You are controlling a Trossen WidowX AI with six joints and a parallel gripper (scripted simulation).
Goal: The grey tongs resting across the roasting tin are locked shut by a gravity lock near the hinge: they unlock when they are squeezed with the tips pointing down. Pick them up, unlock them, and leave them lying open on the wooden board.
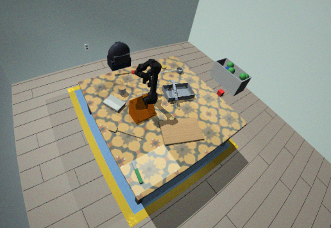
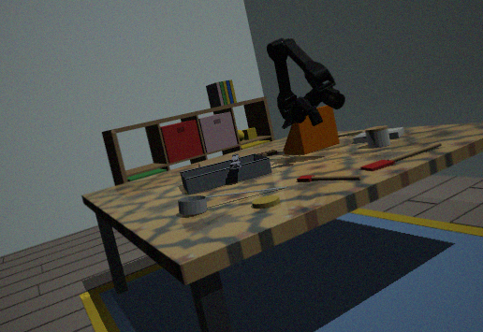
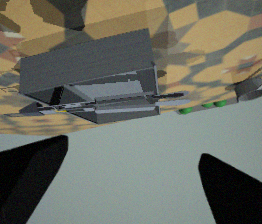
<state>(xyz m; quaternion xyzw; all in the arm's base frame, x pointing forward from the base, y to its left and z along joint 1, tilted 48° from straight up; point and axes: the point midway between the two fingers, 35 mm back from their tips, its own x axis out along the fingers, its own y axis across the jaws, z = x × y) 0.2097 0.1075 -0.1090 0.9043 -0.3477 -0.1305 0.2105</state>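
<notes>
The yellow lock piece is 200 mm to the right of my gripper tip, 100 mm ahead of it and 90 mm below it. Also, from my gripper tip: white flat block 440 mm behind, 140 mm below, 80 mm to the left; roasting tin 190 mm ahead, 160 mm to the right, 120 mm below; wooden board 510 mm to the right, 140 mm below, 120 mm behind.
</notes>
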